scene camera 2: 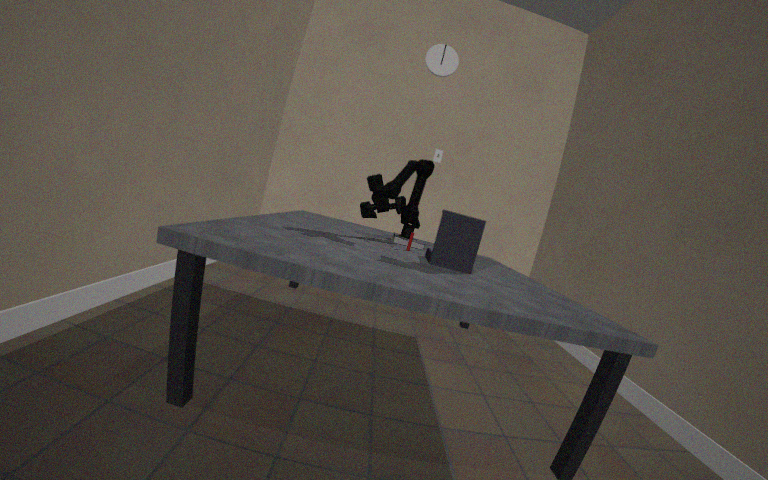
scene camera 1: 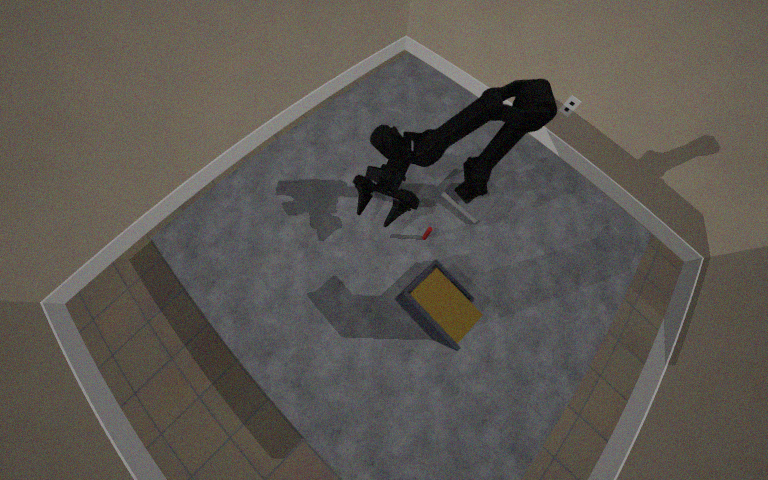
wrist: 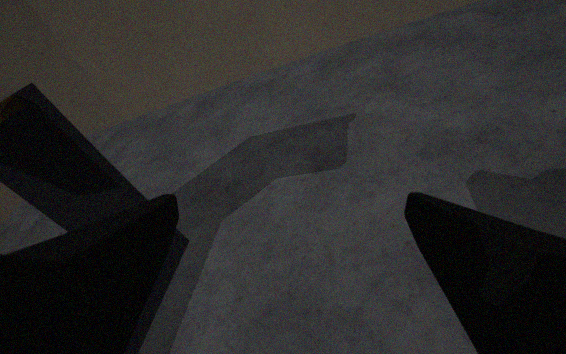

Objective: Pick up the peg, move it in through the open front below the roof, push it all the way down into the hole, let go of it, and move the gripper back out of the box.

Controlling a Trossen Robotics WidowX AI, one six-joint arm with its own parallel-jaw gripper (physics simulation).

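Frame: origin at the arm's base, x ahead, y left, z up, level; centimetres.
Seen in the pictures: gripper, between the fingertips: (scene camera 2: 388,215) (scene camera 1: 370,220) (wrist: 293,204); arm's base, origin of its link: (scene camera 2: 405,237) (scene camera 1: 466,191).
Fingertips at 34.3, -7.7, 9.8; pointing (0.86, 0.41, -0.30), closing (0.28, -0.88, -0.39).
Note:
Offsets run from my fingertips to a thing's top centre, as dx, dy, dz. "*": to the spot under its first point. Level surfaces: height alone.
The red peg {-13.2, +10.7, -5.1} (scene camera 1: 427,233) (scene camera 2: 410,241) stands upright on the table, between the arm's base and the box; it does not show in the wrist view. The box has a yellow roof {-2.8, +26.9, +7.2} (scene camera 1: 446,305) and dark walls (scene camera 2: 457,242). In the wrist view, part of the dark box {* +5.2, +21.2, -3.8} (wrist: 115,195) shows at the left, partly behind a finger. The hole is hidden. My gripper (scene camera 1: 372,219) (scene camera 2: 384,208) (wrist: 293,204) is open and empty. It hangs above the table, to the left of the peg in both scene views, apart from the peg and the box.
The grey table {dz -13.1} (scene camera 1: 351,396) (scene camera 2: 339,271) bears the arm's base, with a pale strip (scene camera 1: 459,207) beside it. Shadows of the arm and box lie on the table top. The table's far edge shows in the wrist view. The box's tall wall stands to the right of the peg in scene camera 2.

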